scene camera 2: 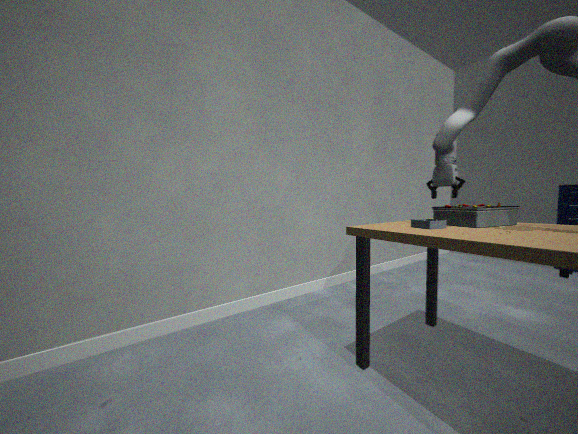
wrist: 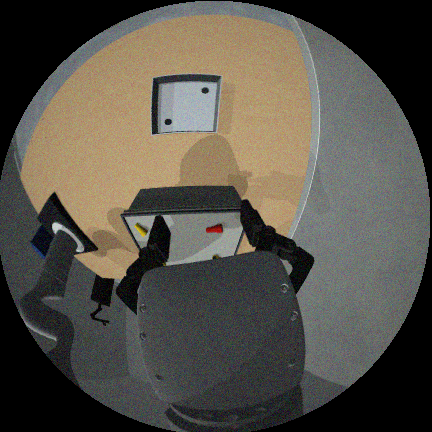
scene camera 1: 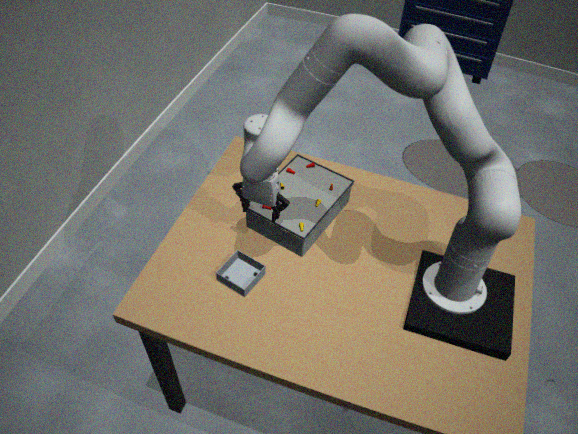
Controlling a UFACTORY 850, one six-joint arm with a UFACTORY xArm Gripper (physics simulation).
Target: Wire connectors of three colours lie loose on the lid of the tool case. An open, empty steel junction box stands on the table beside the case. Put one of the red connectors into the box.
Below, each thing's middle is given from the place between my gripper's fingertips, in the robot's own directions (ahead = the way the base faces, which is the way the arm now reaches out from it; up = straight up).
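There is the steel junction box (scene camera 1: 241, 273), and my gripper is 120 mm above it, 130 mm to the right of it and 10 mm past it. The tool case (scene camera 1: 302, 189) sits 170 mm to the right of my gripper, 90 mm below it and 50 mm behind it.
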